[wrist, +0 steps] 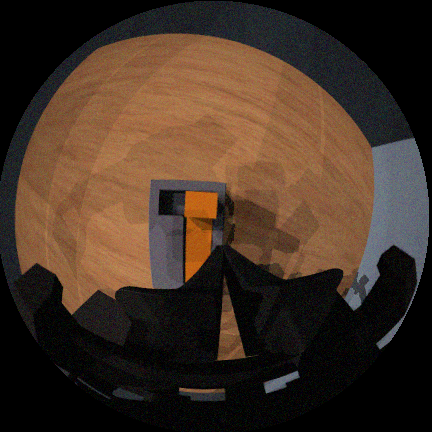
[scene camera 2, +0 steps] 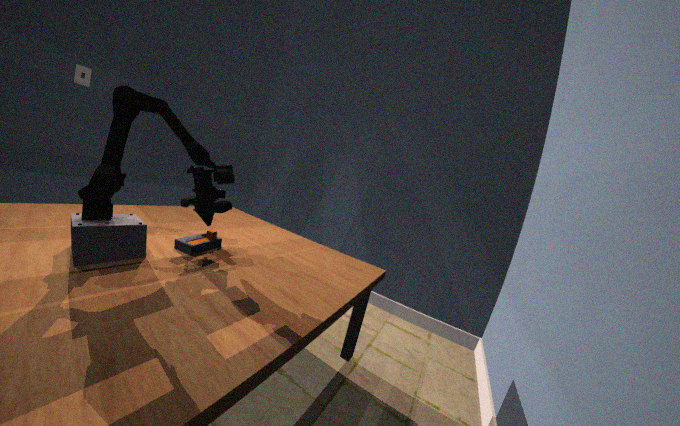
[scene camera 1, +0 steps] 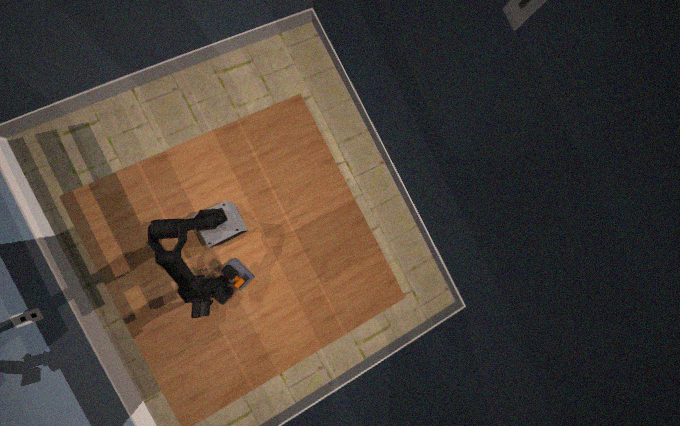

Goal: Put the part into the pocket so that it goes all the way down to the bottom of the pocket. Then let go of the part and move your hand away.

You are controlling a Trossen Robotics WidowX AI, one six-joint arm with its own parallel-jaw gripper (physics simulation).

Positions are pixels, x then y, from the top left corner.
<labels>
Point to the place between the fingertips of my gripper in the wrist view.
At 221, 249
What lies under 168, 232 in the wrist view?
A pocket block.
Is my gripper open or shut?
Shut.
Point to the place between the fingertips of my gripper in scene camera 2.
209, 225
</labels>
